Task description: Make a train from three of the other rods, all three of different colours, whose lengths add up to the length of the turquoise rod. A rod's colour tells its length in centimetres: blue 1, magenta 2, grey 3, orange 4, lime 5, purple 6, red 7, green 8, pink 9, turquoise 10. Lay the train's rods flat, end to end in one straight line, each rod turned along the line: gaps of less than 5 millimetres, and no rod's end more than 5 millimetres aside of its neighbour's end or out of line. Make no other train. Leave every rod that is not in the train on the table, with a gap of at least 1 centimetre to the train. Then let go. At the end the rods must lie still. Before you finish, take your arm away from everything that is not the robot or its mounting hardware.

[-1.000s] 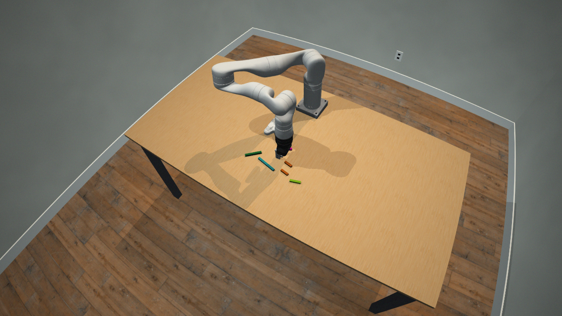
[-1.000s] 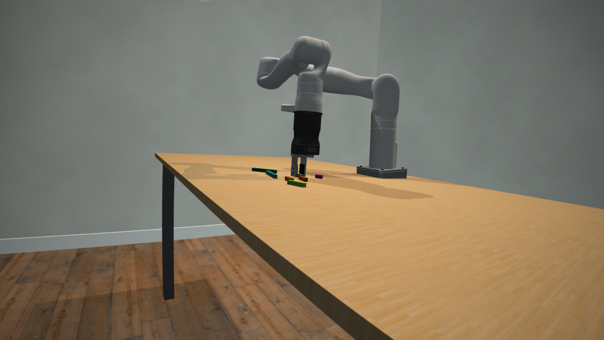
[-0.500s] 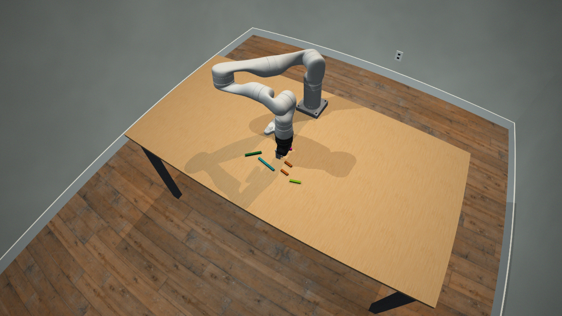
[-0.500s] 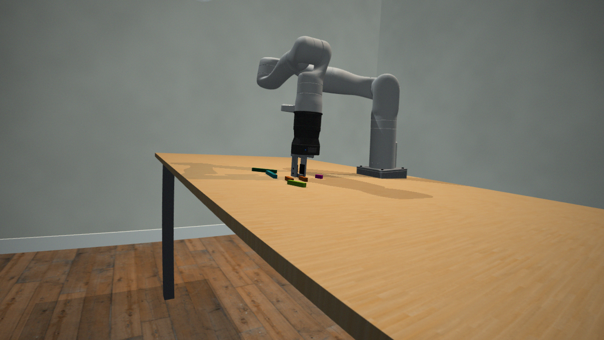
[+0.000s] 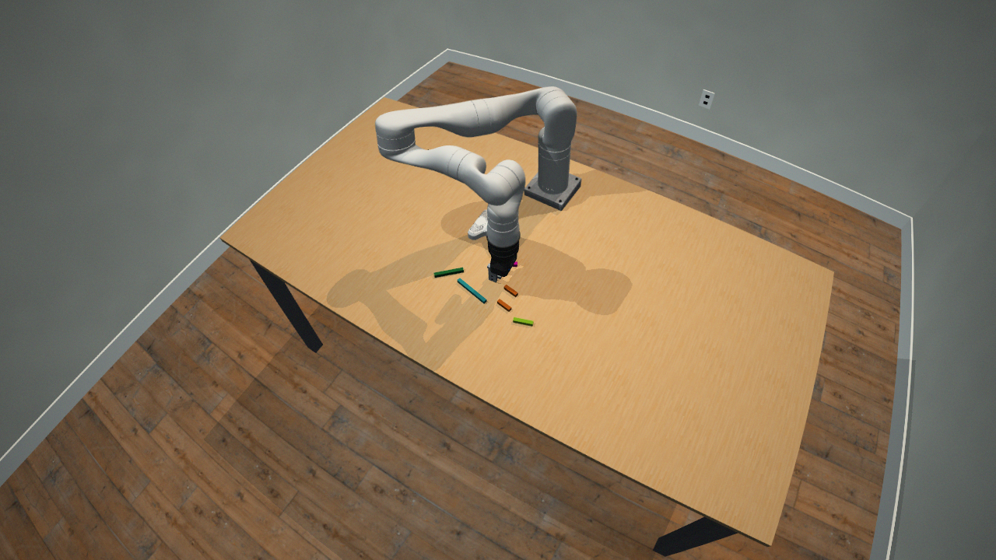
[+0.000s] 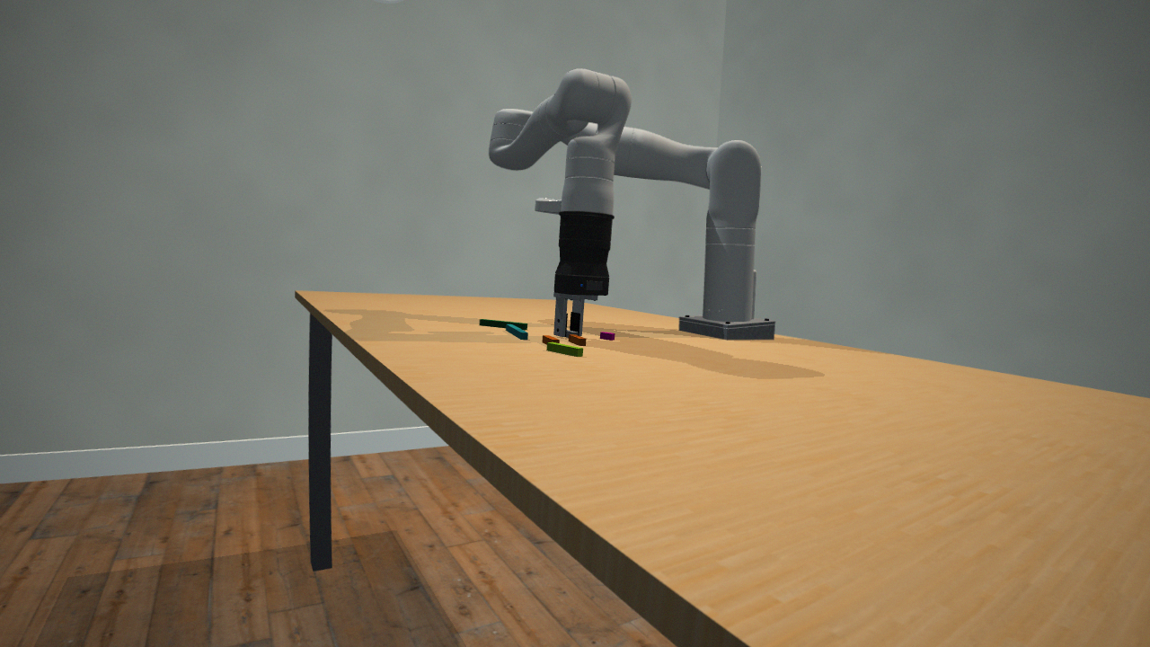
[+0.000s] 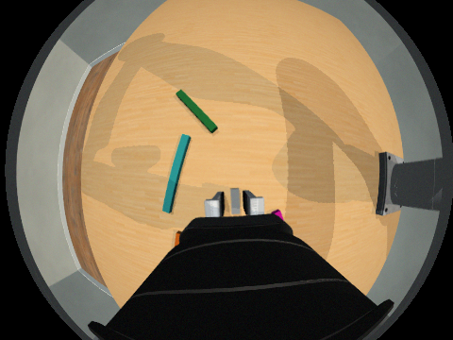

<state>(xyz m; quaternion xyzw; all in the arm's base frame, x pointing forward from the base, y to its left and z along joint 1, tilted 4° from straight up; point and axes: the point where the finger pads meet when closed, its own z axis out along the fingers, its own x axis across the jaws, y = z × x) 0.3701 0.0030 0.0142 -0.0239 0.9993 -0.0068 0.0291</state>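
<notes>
My hand is 2 cm above the grey rod. Round my hand: green rod: 5 cm ahead, 12 cm to the right, 2 cm below; then turquoise rod: 7 cm ahead, 3 cm to the right, 2 cm below; then magenta rod: 6 cm behind, 3 cm to the left, 2 cm below.
</notes>
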